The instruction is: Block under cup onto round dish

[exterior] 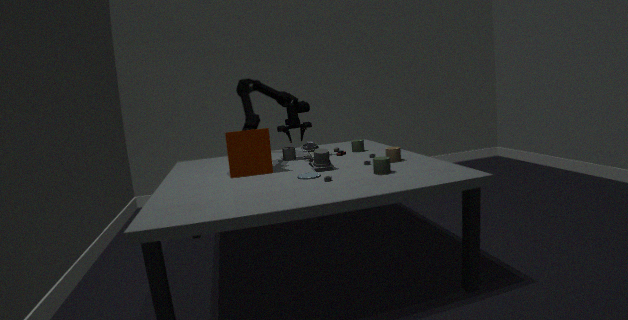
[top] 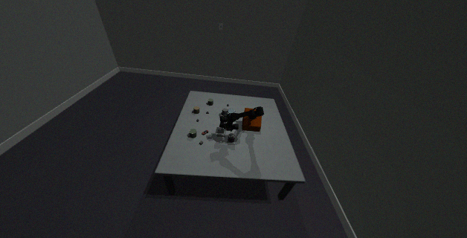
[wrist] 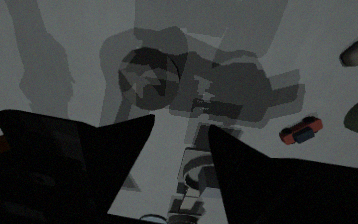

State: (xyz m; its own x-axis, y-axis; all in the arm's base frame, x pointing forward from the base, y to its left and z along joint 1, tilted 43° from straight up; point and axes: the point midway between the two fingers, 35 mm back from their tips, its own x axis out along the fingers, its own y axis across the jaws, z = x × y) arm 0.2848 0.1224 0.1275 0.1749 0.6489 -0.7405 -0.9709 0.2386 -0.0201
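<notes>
Right now my gripper tip is 4 cm short of the dark grey block, 10 cm to the left of it and 1 cm above it. Also, from my gripper tip: small balance (3 cm ahead, 22 cm to the right, 6 cm below); grey cup (4 cm behind, 5 cm to the left, 6 cm below); red toy car (24 cm ahead, 6 cm to the right, 8 cm below).
</notes>
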